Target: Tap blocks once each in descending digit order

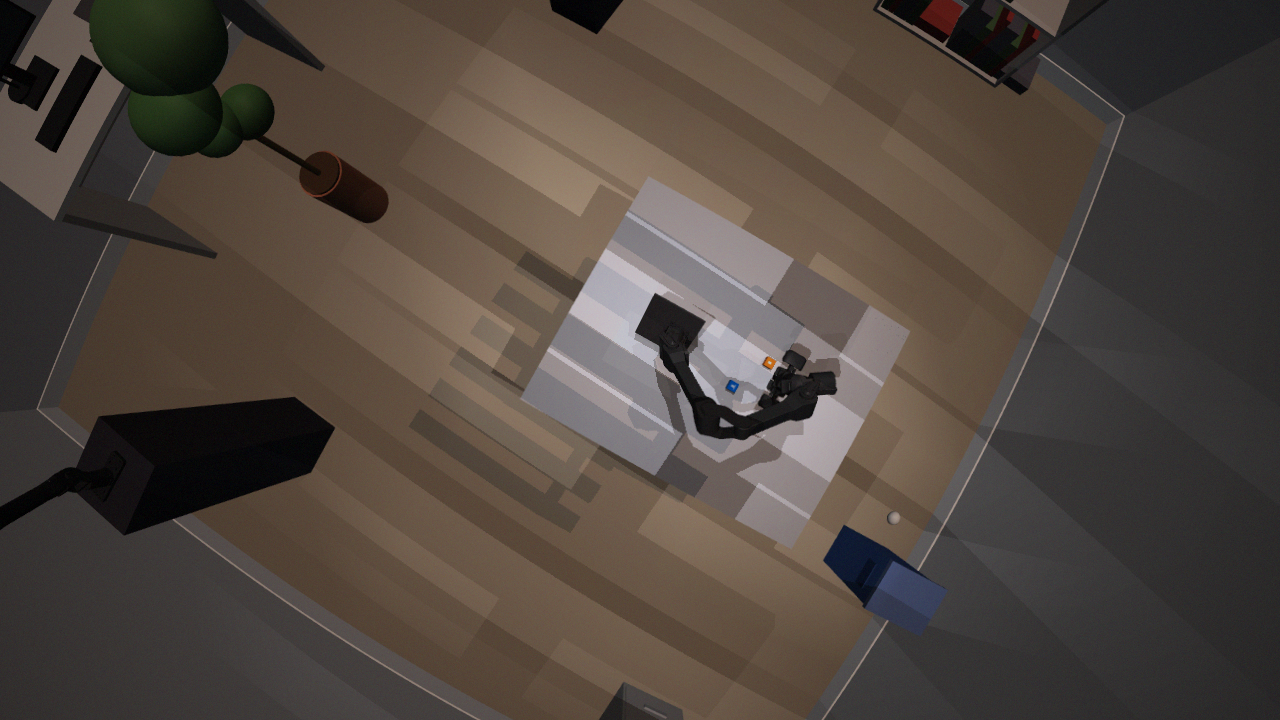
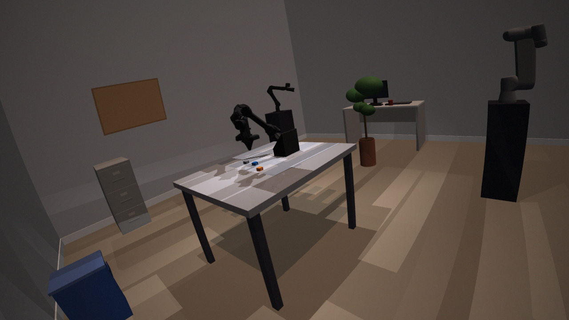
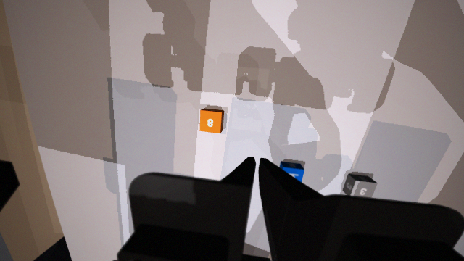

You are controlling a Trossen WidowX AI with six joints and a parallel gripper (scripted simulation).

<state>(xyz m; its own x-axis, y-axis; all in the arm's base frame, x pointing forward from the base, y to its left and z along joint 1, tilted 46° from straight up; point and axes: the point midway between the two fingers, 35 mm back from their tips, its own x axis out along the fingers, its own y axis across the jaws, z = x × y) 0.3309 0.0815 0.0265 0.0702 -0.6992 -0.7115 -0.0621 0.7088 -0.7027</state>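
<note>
The grey block lies 7 cm behind my gripper tip, 18 cm to the right of it and 12 cm below it. From my gripper tip the other things lie so: blue block (7 cm behind, 7 cm to the right, 12 cm below); then orange block (6 cm to the left, 12 cm below).
</note>
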